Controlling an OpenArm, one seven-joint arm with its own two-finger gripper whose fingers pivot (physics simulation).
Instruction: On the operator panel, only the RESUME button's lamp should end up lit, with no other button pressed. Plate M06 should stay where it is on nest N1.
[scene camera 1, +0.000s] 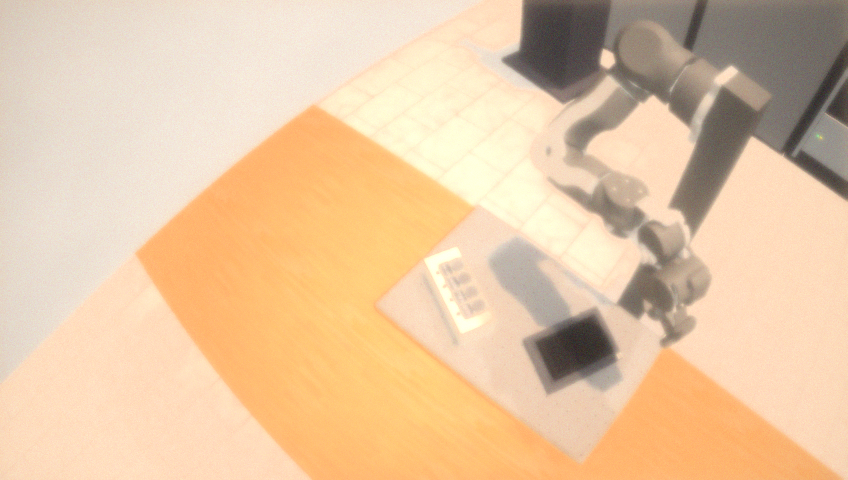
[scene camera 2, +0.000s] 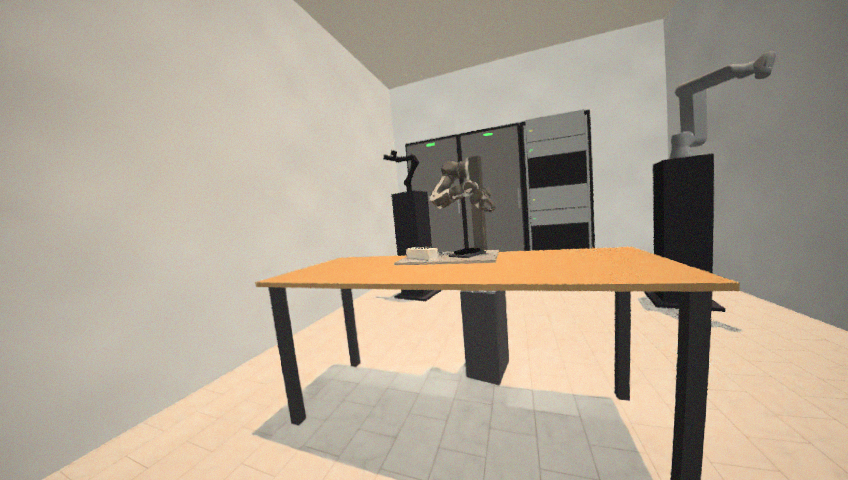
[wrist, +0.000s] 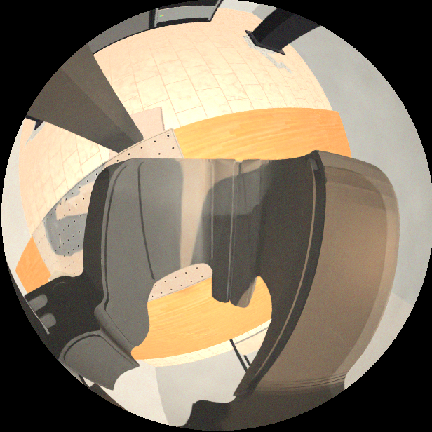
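The cream operator panel (scene camera 1: 473, 322) (scene camera 2: 421, 253) has a row of several grey round parts on its top. Its labels and lamp states are too blurred to read. A black plate (scene camera 1: 576, 347) (scene camera 2: 468, 252) lies flat in a dark grey nest frame (scene camera 1: 538, 369) on the same board, apart from the panel; the markings M06 and N1 cannot be read. My gripper (scene camera 1: 671, 340) (scene camera 2: 490, 208) (wrist: 243, 235) is shut and empty, its fingers pressed together. It is raised above the board's right corner in the first scene view, beside the nest and far from the panel.
A perforated grey board (scene camera 1: 410, 297) (scene camera 2: 404, 262) (wrist: 145, 149) lies on the orange table (scene camera 1: 285, 237) (scene camera 2: 565, 270) (wrist: 265, 132) and bears the panel and nest. The arm's column (scene camera 1: 717, 148) (wrist: 90, 95) stands behind the board. Dark pedestals (scene camera 2: 410, 220) (scene camera 2: 683, 220) and cabinets (scene camera 2: 499, 184) stand beyond.
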